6 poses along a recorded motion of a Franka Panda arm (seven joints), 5.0 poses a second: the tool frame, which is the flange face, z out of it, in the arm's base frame.
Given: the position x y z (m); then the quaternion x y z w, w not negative.
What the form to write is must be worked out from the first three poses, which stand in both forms.
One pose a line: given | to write
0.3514 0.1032 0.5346 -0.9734 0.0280 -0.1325 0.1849 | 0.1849 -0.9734 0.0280 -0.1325 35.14 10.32 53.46
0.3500 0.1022 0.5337 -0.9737 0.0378 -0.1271 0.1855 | 0.1855 -0.9737 0.0378 -0.1271 35.00 10.22 53.37
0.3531 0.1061 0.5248 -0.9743 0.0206 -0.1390 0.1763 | 0.1763 -0.9743 0.0206 -0.1390 35.31 10.61 52.48
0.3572 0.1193 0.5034 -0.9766 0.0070 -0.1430 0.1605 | 0.1605 -0.9766 0.0070 -0.1430 35.72 11.93 50.34
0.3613 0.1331 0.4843 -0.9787 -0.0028 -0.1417 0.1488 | 0.1488 -0.9787 -0.0028 -0.1417 36.13 13.31 48.43
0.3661 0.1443 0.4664 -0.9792 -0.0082 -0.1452 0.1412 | 0.1412 -0.9792 -0.0082 -0.1452 36.61 14.43 46.64
